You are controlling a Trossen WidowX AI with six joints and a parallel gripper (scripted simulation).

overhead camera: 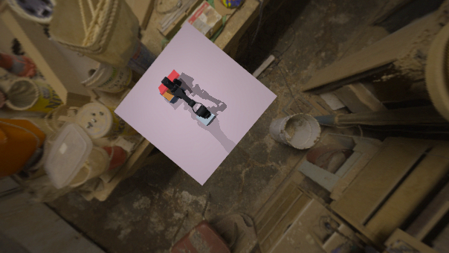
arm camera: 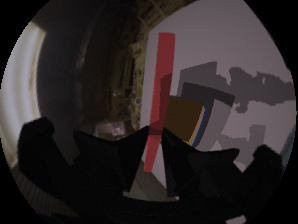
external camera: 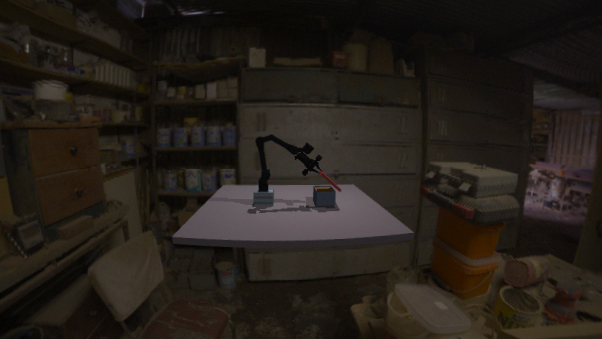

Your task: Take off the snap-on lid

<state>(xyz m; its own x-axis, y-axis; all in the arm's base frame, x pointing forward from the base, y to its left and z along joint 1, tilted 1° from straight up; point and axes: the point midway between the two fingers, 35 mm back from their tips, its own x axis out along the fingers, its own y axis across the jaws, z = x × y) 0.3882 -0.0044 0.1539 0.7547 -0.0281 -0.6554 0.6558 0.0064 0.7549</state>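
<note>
Right now the red lid is 60 mm ahead of my gripper tip, 50 mm below it and 10 mm to the right of it. Also, from my gripper tip: blue storage box: 180 mm below, 50 mm to the left, 40 mm ahead.
</note>
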